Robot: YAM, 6 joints.
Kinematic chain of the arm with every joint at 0, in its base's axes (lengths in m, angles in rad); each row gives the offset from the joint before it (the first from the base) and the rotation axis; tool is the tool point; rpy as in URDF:
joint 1: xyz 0 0 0.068 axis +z
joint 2: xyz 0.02 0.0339 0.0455 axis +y
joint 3: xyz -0.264 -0.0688 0 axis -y
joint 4: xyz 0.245 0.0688 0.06 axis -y
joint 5: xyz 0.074 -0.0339 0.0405 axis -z
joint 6: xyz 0.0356 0 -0.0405 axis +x
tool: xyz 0 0 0 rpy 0 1.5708 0
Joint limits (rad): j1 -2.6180..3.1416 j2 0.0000..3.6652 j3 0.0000..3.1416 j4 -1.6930..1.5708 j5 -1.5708..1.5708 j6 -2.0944..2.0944
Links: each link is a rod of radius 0.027 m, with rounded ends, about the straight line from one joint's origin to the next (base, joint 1, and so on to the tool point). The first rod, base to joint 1, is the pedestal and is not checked.
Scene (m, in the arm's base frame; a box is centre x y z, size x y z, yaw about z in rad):
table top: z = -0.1
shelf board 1: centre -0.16 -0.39 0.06 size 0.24 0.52 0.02 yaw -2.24
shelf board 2: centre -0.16 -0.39 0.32 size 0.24 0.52 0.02 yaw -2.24
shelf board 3: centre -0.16 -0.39 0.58 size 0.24 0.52 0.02 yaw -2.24
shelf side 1: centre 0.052 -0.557 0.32 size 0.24 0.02 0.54 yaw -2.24
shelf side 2: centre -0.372 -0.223 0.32 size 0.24 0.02 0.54 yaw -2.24
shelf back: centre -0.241 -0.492 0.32 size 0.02 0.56 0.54 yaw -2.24
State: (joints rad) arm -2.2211 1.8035 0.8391 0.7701 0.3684 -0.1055
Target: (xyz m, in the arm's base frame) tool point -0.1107 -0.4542 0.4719
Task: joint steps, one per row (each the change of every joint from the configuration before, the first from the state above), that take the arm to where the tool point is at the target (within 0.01 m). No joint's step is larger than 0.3 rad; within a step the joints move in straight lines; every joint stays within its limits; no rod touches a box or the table.
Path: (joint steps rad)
1: 0.0145 -0.2831 -0.2717 0.0985 0.0343 0.0000
2: 0.0145 -0.2831 -0.2718 0.0986 0.0344 0.0000
3: 0.0145 -0.2831 -0.2717 0.0985 0.0343 0.0000
4: 0.2080 0.0582 0.2809 -0.1009 -0.0597 0.0000
5: 0.2080 0.0582 0.2808 -0.1009 -0.0597 0.0000
6: 0.2079 0.0582 0.2809 -0.1009 -0.0598 0.0000
7: 0.2080 0.0582 0.2809 -0.1009 -0.0597 0.0000
8: -0.1486 0.2805 0.2842 0.0170 0.0036 0.0000
9: -0.1486 0.2806 0.2842 0.0169 0.0036 0.0000
10: -0.1486 0.2805 0.2842 0.0170 0.0036 0.0000

